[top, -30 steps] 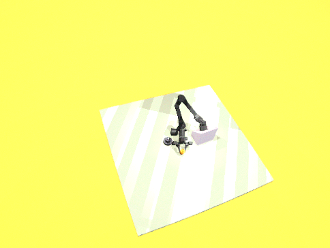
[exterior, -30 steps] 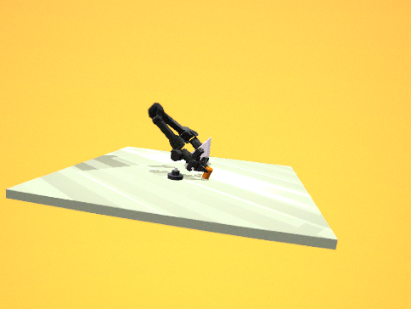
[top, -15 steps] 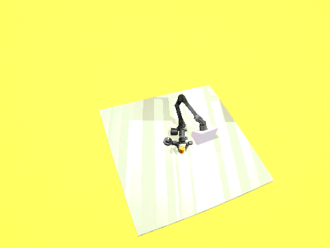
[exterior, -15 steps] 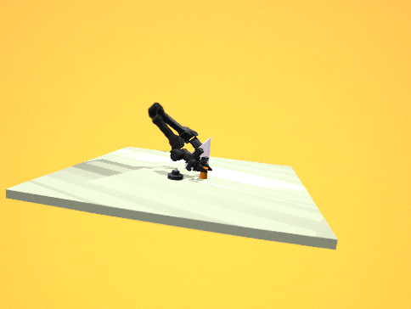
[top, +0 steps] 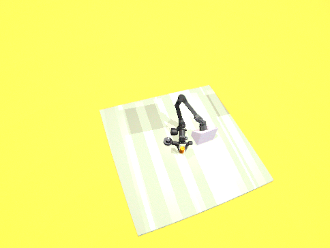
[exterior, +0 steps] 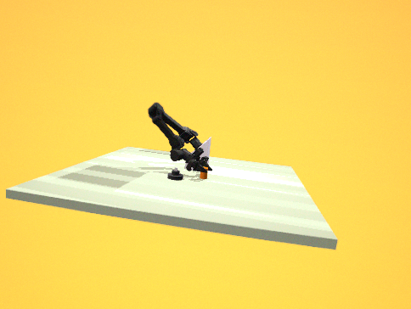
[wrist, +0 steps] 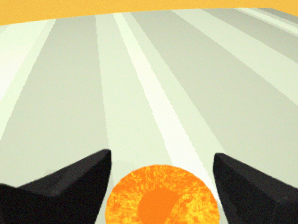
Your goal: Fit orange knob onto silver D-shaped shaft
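Now: gripper tip 20 mm past the orange knob and 30 mm to the left of it. From my gripper tip the other things lie so: dark round pedestal 50 mm ahead, 180 mm to the right, 20 mm below.
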